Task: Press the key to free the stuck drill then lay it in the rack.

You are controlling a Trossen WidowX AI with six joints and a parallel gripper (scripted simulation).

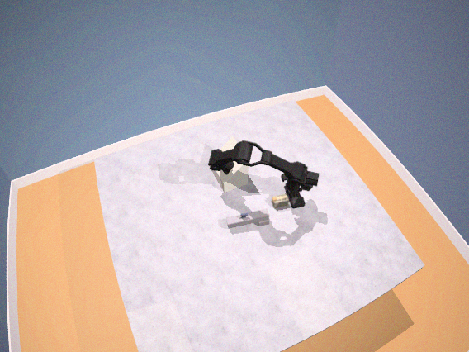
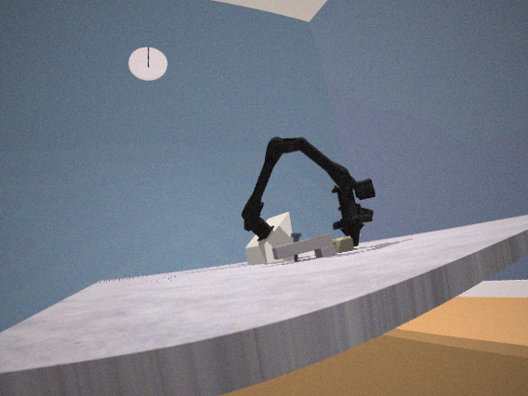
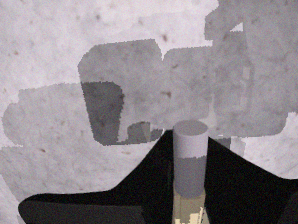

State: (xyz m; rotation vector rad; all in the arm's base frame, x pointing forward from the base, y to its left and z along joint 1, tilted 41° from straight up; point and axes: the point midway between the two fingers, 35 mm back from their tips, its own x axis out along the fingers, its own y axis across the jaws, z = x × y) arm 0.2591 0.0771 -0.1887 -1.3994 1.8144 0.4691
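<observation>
Right now the drill is 40 mm to the right of my gripper tip, 30 mm above it and 10 mm behind it. Round my gripper tip: olive-tan rack (50 mm to the right, 20 mm behind, 10 mm above); holder block (230 mm to the right, 20 mm above, 10 mm behind); key (250 mm to the right, 40 mm above, 20 mm behind).
</observation>
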